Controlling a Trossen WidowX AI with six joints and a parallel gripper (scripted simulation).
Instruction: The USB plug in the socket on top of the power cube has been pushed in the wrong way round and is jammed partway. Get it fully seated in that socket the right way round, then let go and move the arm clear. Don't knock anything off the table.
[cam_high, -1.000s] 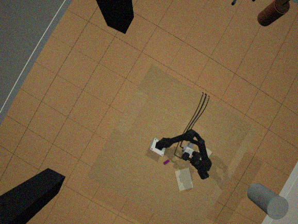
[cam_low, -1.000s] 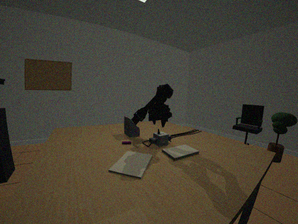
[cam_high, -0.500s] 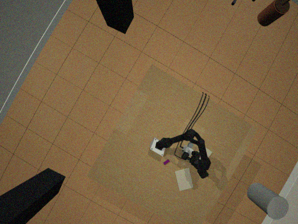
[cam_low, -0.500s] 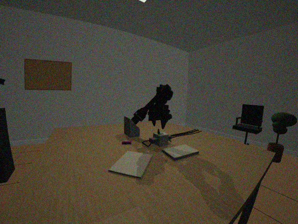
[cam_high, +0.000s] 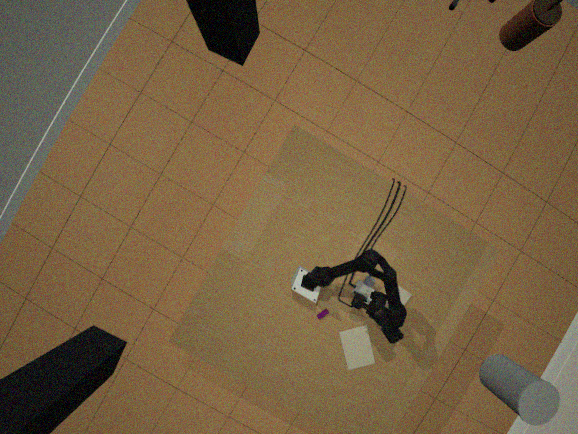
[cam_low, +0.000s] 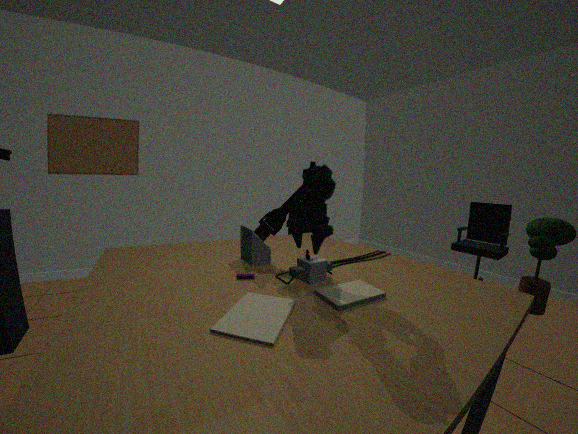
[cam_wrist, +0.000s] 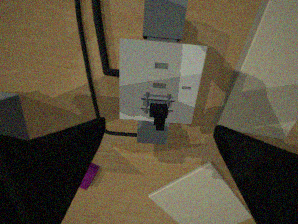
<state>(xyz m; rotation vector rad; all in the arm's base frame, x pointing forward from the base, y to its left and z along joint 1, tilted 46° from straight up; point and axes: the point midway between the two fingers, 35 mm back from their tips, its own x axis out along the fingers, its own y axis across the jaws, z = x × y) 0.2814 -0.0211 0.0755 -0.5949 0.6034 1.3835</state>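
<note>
My gripper tip is now 2 cm above the dark USB plug. Also, from my gripper tip: purple object: 13 cm behind, 17 cm to the right, 10 cm below.
</note>
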